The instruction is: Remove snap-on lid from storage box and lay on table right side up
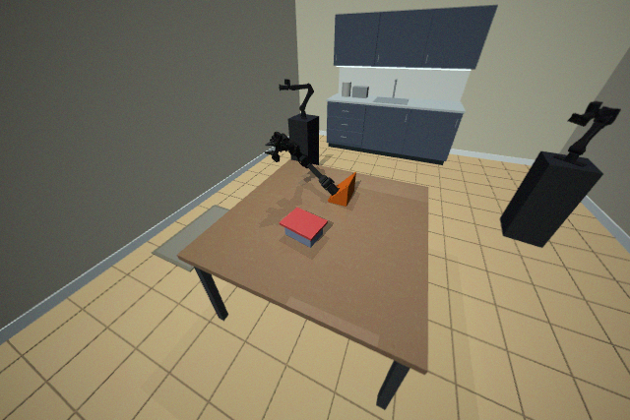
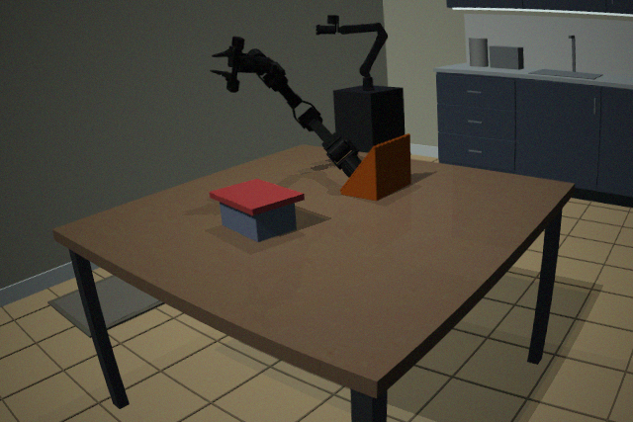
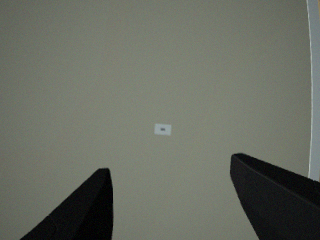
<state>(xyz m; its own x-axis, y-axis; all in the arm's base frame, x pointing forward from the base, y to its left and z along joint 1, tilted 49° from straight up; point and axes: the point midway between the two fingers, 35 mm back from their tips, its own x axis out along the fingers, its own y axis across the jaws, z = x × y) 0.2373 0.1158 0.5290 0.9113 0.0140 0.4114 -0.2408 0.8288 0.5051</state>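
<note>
The red lid lies 360 mm below my gripper tip, 320 mm to the left of it and 100 mm ahead of it. The rest, counted from my gripper tip: grey-blue storage box: 410 mm below, 320 mm to the left, 100 mm ahead.
</note>
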